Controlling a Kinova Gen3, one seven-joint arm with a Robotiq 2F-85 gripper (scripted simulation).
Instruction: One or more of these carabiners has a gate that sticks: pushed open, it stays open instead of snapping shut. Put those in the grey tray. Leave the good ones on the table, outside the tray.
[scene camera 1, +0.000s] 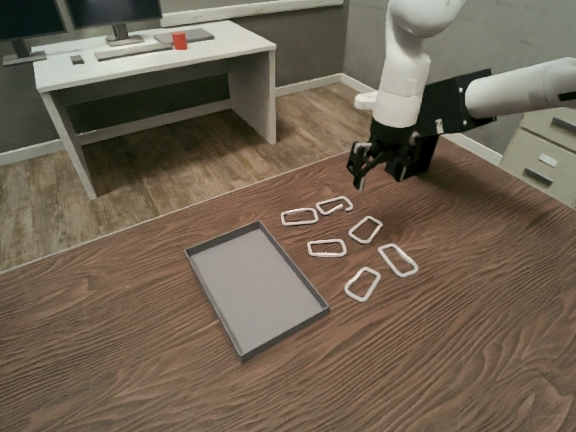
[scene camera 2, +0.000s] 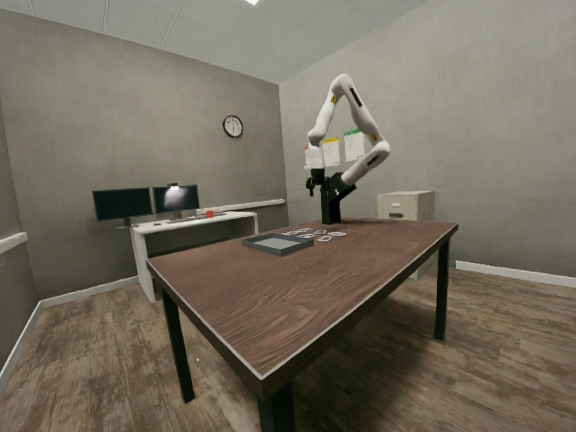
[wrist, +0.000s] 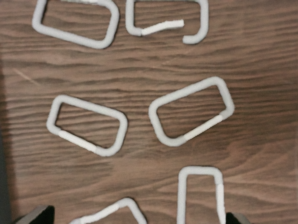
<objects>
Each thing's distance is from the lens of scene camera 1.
gripper (scene camera 1: 377, 184): 0.72 m
grey tray (scene camera 1: 257, 290): 0.77 m
</objects>
